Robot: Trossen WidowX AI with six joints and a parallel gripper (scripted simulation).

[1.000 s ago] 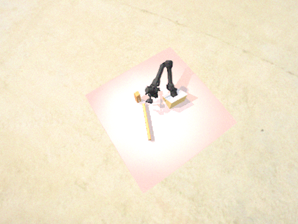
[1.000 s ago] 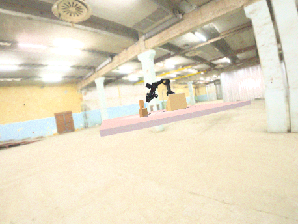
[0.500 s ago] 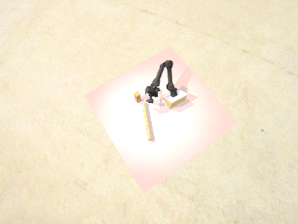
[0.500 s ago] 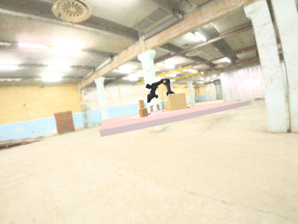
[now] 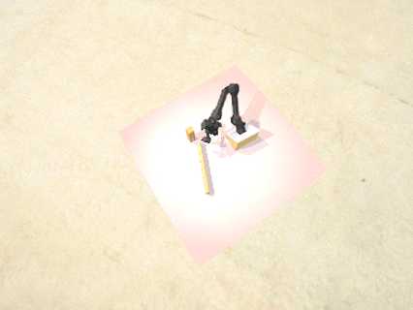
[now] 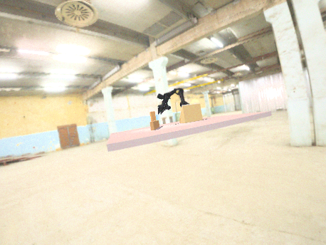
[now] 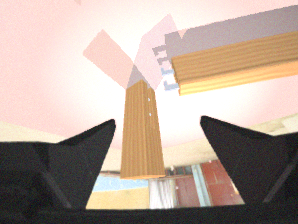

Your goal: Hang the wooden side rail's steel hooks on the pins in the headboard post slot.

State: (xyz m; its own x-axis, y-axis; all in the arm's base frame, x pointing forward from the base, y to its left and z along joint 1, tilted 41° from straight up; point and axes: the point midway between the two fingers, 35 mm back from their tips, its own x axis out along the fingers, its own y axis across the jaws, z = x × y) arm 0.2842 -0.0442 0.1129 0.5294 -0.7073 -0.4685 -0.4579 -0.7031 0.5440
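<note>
My gripper tip is now 70 mm short of the headboard post, 60 mm to the left of it and 40 mm above it.
</note>
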